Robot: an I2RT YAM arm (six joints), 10 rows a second.
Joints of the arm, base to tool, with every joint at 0 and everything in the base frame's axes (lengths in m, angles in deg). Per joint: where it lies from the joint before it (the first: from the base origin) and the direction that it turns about. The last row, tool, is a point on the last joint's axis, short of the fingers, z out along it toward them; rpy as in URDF.
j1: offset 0 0 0.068 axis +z
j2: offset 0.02 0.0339 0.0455 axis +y
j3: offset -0.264 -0.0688 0 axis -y
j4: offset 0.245 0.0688 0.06 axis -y
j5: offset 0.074 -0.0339 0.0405 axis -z
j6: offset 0.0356 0 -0.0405 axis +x
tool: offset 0 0 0 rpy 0 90 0
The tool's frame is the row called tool.
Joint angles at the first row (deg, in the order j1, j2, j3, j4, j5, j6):
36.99, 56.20, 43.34, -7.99, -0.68, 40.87
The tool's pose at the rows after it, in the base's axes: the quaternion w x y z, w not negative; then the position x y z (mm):
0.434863, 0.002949, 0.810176, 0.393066, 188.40, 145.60, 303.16
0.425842, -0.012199, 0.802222, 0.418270, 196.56, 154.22, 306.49
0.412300, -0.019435, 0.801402, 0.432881, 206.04, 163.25, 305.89
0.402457, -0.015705, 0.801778, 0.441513, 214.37, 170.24, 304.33
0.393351, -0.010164, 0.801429, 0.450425, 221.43, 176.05, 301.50
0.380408, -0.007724, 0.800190, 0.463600, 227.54, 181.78, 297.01
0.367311, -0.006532, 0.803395, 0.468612, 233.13, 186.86, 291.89
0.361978, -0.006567, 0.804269, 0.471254, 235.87, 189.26, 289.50
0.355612, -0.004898, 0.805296, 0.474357, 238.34, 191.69, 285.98
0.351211, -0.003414, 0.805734, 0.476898, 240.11, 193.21, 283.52
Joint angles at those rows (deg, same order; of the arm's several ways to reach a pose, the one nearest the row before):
37.00, 58.46, 44.48, -4.31, -4.65, 40.78
36.98, 61.27, 45.96, -1.57, -8.02, 41.19
37.00, 64.57, 47.53, 0.18, -10.33, 41.90
37.00, 67.30, 48.78, 1.55, -11.28, 43.11
36.98, 69.60, 49.52, 3.15, -12.09, 44.49
36.97, 71.78, 49.84, 5.15, -13.63, 46.01
36.98, 73.86, 50.38, 5.97, -14.72, 46.86
36.97, 74.86, 50.62, 6.50, -15.25, 47.20
37.00, 75.86, 50.64, 7.24, -15.73, 47.77
36.99, 76.55, 50.63, 7.82, -16.09, 48.21

